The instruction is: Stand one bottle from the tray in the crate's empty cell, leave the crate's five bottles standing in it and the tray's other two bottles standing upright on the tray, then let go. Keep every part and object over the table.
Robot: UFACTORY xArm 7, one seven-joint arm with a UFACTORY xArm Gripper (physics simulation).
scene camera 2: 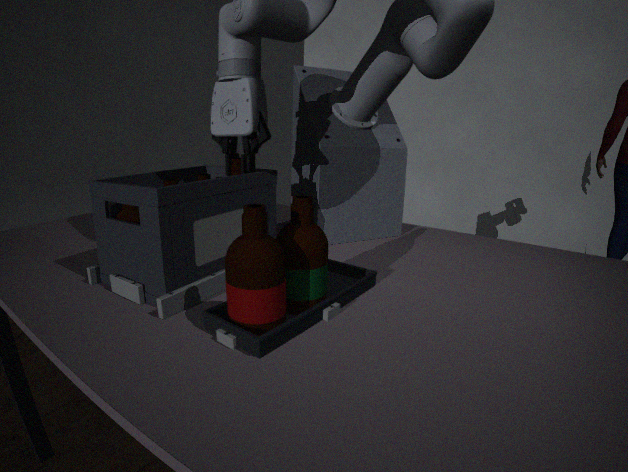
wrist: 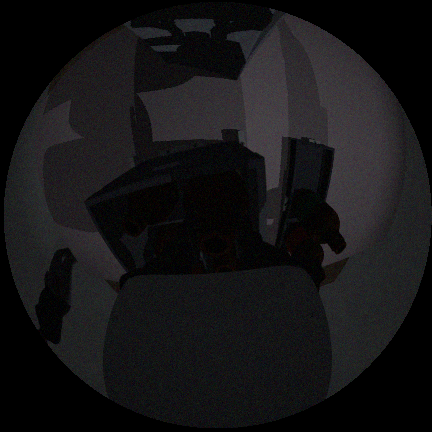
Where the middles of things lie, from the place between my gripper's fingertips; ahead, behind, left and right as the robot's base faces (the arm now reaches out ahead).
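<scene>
My gripper is 70 mm to the right of the pale crate rail (scene camera 2: 184, 297), 70 mm short of it and 150 mm above it.
</scene>
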